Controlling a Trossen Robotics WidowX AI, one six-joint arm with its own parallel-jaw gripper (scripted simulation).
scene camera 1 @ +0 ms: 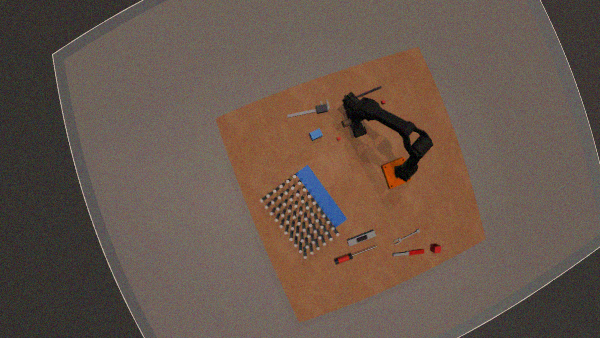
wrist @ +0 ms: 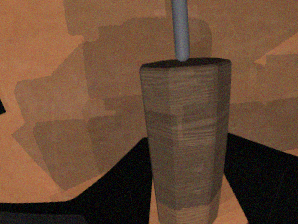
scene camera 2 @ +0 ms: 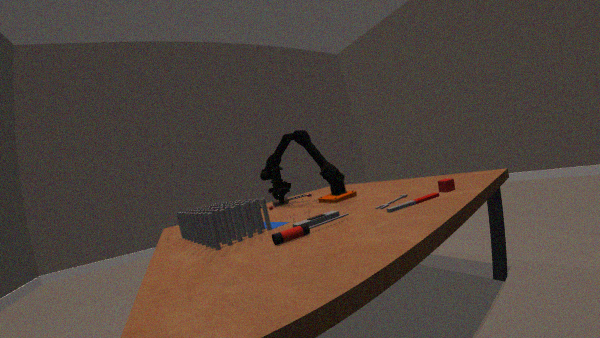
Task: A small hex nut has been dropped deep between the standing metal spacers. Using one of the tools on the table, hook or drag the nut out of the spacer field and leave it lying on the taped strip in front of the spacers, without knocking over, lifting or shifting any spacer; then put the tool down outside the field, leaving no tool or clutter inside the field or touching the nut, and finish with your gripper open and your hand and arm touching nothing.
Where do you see a blue taped strip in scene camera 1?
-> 310, 181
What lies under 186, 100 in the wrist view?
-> A wooden-handled tool.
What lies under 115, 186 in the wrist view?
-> The gripper.
